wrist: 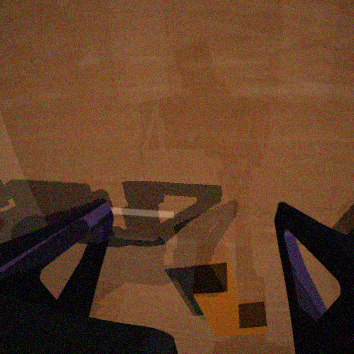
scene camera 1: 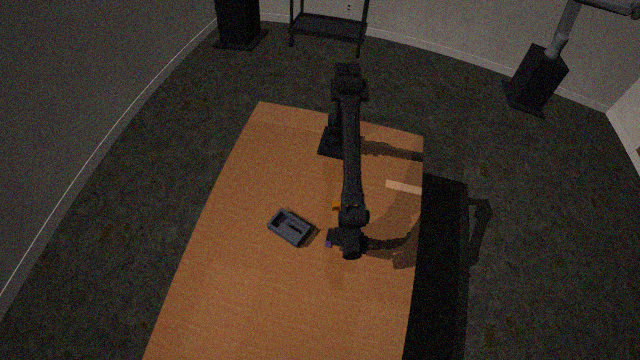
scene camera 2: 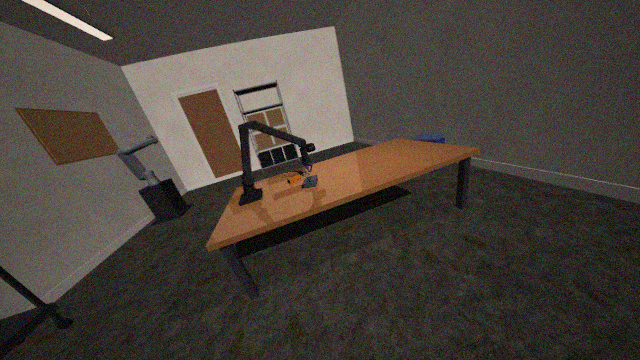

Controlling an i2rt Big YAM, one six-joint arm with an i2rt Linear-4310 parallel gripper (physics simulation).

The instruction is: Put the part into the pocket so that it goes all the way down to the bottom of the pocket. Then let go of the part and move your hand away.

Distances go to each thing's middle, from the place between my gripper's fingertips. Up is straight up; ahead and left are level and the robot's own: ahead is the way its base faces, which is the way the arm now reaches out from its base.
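So you can picture it, there's my gripper and there's the grey-blue tray (scene camera 1: pixel 293 230): my gripper is 22 cm to the left of the tray, 1 cm above it and 3 cm past it.
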